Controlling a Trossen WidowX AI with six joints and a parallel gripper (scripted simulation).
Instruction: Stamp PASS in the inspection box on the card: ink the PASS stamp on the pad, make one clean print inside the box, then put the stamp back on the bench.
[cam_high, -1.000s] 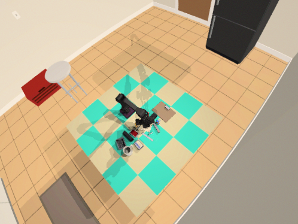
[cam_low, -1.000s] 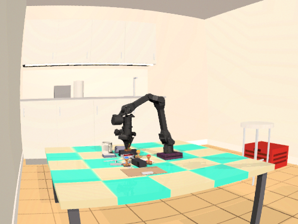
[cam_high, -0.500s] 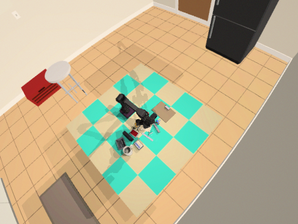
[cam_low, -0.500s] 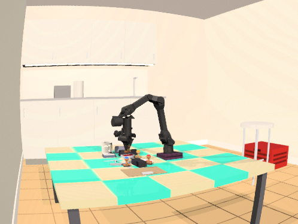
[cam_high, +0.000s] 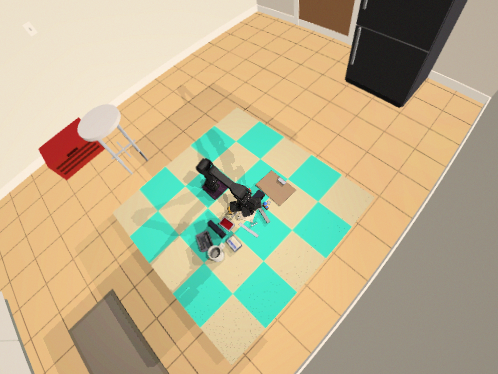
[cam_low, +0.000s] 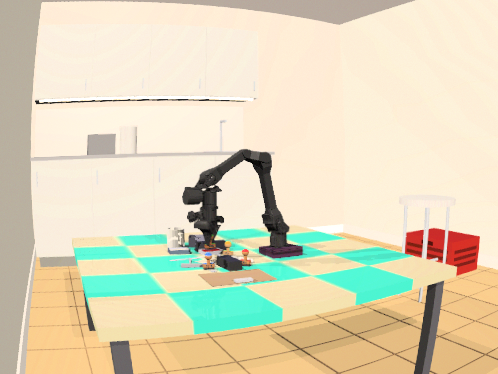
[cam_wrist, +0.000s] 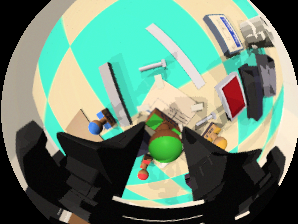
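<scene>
Right now my gripper tip is 80 mm to the left of the ruler, 70 mm above it and 60 mm short of it. Round my gripper tip: green-knobbed stamp right at my gripper tip; then black block 110 mm to the left, 50 mm below, 20 mm behind; then orange-knobbed stamp 110 mm behind, 60 mm to the right, 50 mm below.
</scene>
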